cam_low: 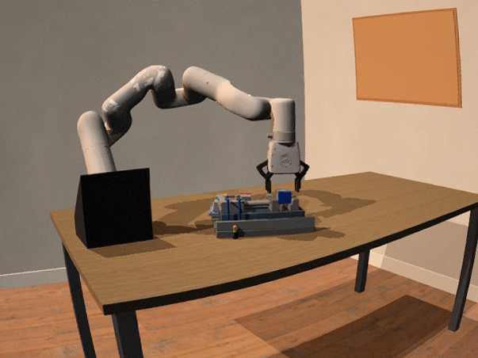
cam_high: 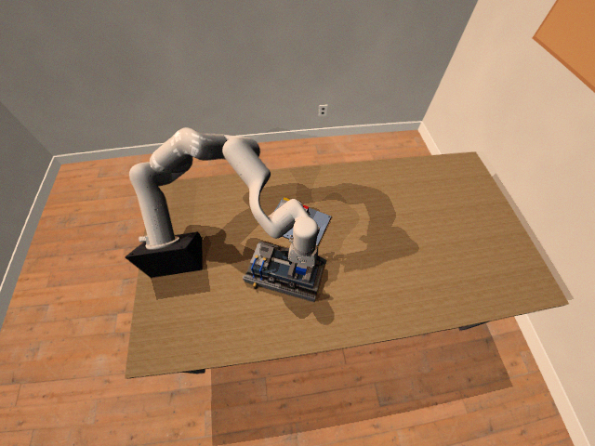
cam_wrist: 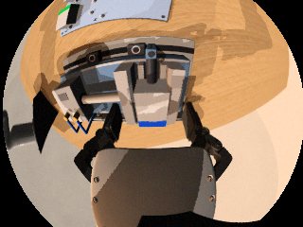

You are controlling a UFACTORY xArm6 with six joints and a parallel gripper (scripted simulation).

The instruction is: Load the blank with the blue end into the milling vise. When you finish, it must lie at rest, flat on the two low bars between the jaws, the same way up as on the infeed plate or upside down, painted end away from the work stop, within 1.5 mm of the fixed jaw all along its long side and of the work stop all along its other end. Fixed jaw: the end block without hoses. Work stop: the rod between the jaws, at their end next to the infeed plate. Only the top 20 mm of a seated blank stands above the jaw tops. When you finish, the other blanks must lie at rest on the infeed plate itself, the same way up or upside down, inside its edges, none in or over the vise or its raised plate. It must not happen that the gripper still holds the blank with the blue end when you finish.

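Now: the blue-ended blank 20 mm below my hand. Round my hand: work stop rod: 40 mm to the left, 30 mm below, 20 mm ahead; milling vise: 80 mm below, 60 mm behind, 30 mm to the left; fixed jaw: 40 mm below, 30 mm ahead, 10 mm to the right.
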